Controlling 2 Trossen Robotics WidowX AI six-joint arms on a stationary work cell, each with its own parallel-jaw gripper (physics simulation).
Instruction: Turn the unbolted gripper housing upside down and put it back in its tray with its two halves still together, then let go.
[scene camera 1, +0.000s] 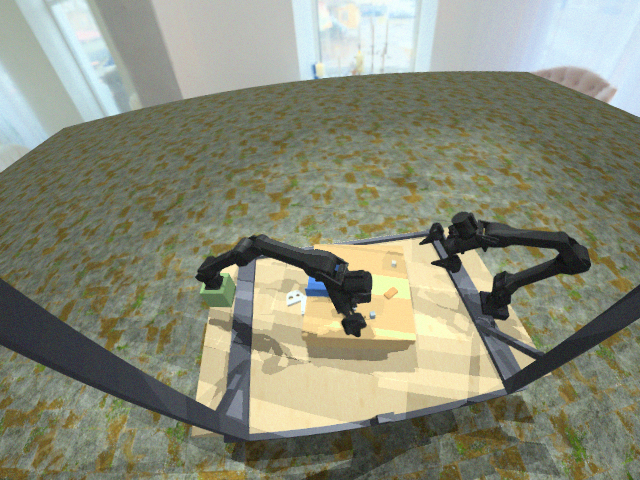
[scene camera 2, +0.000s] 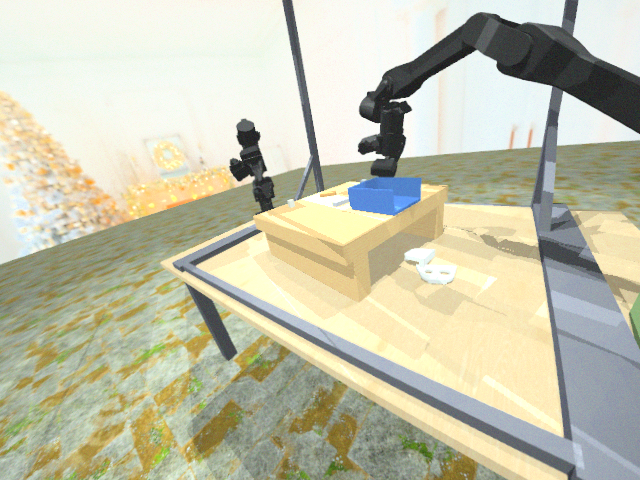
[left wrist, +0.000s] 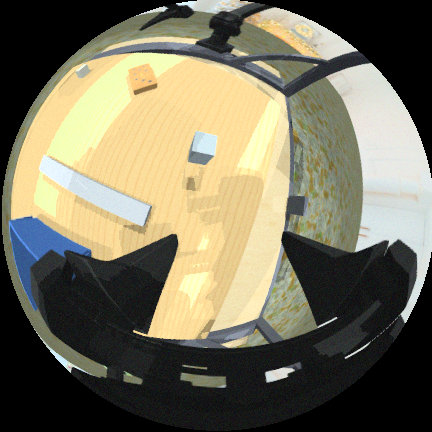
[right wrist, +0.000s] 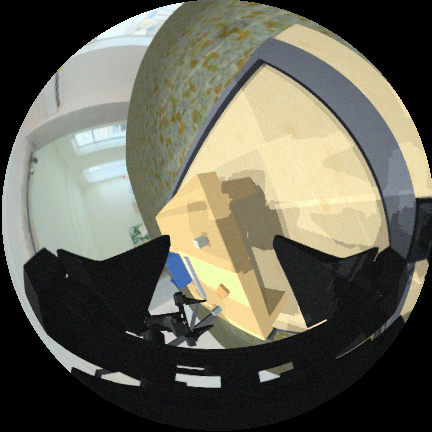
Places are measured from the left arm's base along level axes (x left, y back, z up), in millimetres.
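Pixels of known places: left gripper, between the fingertips: (left wrist: 230, 238) (right wrist: 209, 312); right gripper, between the fingertips: (scene camera 1: 425, 253) (scene camera 2: 264, 190) (right wrist: 222, 240); left arm's base, origin of its link: (scene camera 1: 214, 283); right arm's base, origin of its link: (scene camera 1: 494, 303) (left wrist: 216, 42).
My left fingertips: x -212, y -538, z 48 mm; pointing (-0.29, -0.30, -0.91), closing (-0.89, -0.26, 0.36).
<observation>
Ahead of a thing's pixels: the offset from my left fingertips to its middle. "pt": to the spot under its first point.
White parts, one with round holes {pt dz -140, dx +196, dy +224 mm} (scene camera 1: 294, 298) (scene camera 2: 438, 280) and a plainer one {dz -139, dx +164, dy +168 mm} (scene camera 2: 419, 255), lie touching or nearly so on the table beside the wooden platform. I cannot tell which is the housing or whether its halves are joined. A blue open tray {dz +8, dx +175, dy +94 mm} (scene camera 1: 316, 290) (scene camera 2: 371, 199) (left wrist: 49, 242) (right wrist: 179, 270) stands on the platform; its inside is mostly hidden. My left gripper (left wrist: 230, 238) is open and empty above the platform, near a light grey block {dz -5, dx +40, dy -62 mm} (left wrist: 204, 146) (scene camera 1: 372, 314). My right gripper (scene camera 1: 427, 253) (right wrist: 222, 240) is open and empty, high at the picture's right in scene camera 1.
The wooden platform {dz -85, dx +167, dy -27 mm} (scene camera 1: 356, 331) (scene camera 2: 315, 222) also bears a long white bar {dz -13, dx +141, dy -16 mm} (left wrist: 95, 191), an orange block {dz -14, dx +128, dy -137 mm} (scene camera 1: 390, 292) (left wrist: 142, 77) and another small grey block {dz -8, dx +253, dy -165 mm} (scene camera 1: 393, 263). A green block {dz -100, dx +212, dy +538 mm} (scene camera 1: 217, 295) stands by the left arm's base. Dark frame posts rise at the table's edges.
</observation>
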